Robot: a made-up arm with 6 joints. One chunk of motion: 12 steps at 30 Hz.
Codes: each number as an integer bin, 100 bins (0 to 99) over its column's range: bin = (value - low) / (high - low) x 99, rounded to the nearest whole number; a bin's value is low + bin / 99 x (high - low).
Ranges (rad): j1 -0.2..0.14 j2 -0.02..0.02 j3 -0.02..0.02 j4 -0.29..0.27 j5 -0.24..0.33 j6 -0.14..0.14
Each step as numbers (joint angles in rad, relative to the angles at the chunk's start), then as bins.
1 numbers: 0.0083 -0.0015 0.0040 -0.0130 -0.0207 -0.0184
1 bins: 61 46 59 49 38 43
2 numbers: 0.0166 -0.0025 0.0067 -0.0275 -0.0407 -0.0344
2 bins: 63 43 66 46 35 37
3 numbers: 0.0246 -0.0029 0.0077 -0.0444 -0.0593 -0.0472
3 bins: 65 42 69 43 31 33
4 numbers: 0.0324 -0.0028 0.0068 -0.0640 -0.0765 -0.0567
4 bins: 68 43 66 40 28 29
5 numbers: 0.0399 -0.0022 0.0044 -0.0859 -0.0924 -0.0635
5 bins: 70 44 60 36 26 27
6 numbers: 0.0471 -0.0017 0.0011 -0.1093 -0.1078 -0.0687
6 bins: 72 45 52 32 23 25
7 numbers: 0.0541 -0.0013 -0.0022 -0.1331 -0.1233 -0.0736
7 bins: 74 46 44 28 20 23
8 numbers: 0.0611 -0.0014 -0.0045 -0.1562 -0.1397 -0.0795
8 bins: 76 46 38 24 17 21
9 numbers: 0.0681 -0.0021 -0.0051 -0.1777 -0.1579 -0.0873
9 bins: 78 44 37 20 14 19
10 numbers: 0.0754 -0.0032 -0.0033 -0.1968 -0.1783 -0.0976
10 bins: 80 42 41 16 11 15
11 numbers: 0.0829 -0.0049 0.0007 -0.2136 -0.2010 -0.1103
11 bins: 82 37 51 14 7 11
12 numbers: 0.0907 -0.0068 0.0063 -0.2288 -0.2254 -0.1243
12 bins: 85 33 65 11 3 6
